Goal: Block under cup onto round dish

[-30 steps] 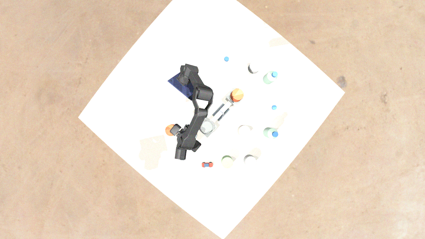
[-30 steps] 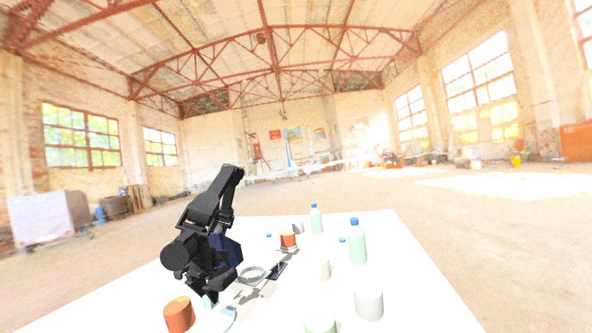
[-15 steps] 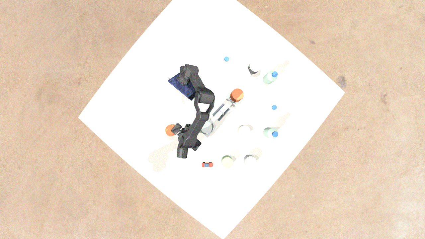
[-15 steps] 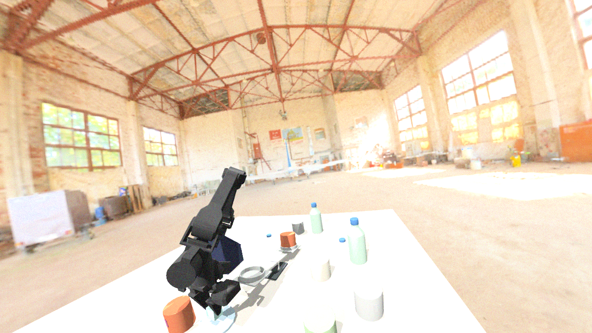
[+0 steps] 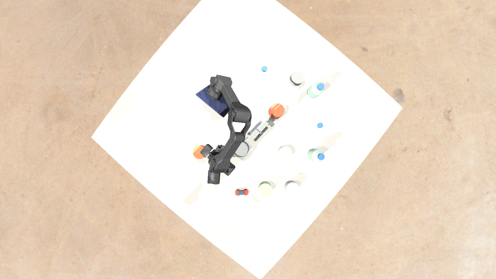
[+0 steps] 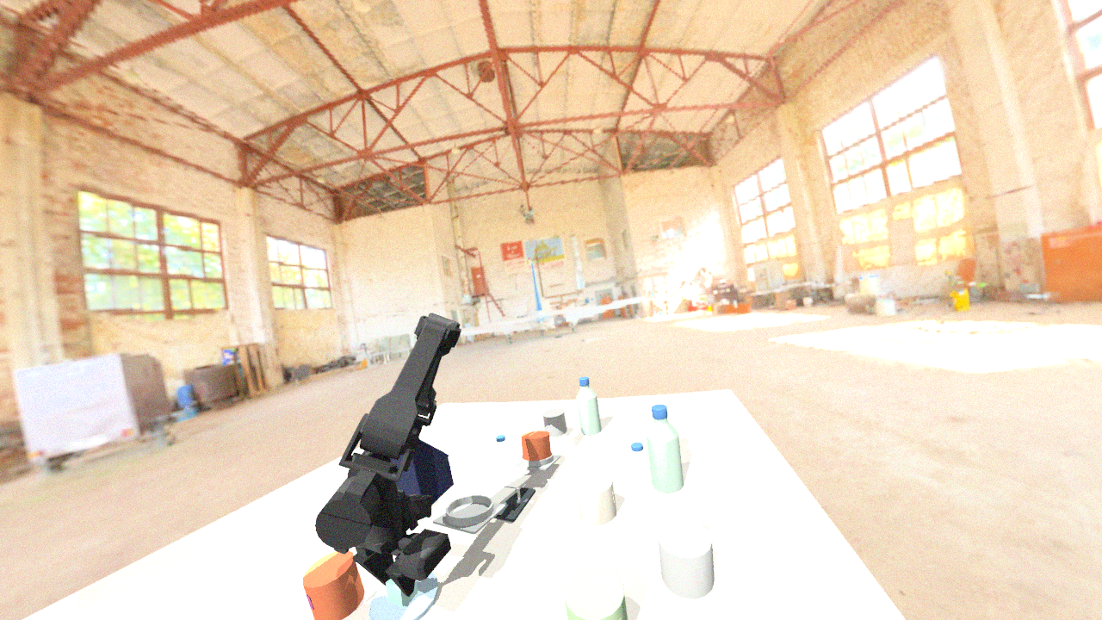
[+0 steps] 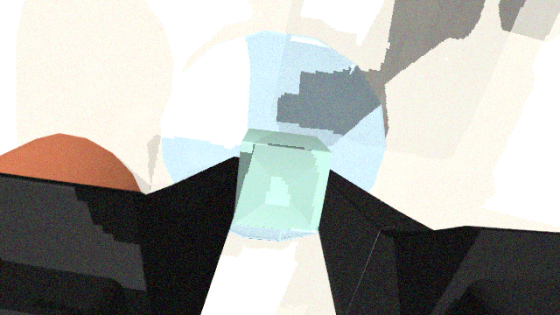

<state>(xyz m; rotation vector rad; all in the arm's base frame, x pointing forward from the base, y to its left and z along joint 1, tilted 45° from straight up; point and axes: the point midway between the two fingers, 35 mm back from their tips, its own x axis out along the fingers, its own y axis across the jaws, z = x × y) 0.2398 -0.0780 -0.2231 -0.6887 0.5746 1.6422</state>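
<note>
My gripper tip is right at the teal block. From my gripper tip the other things lie so: green cup 300 mm ahead, 60 mm to the left, 20 mm above; round white dish 20 mm below; red toy car 220 mm ahead, 40 mm to the right, 10 mm below.
</note>
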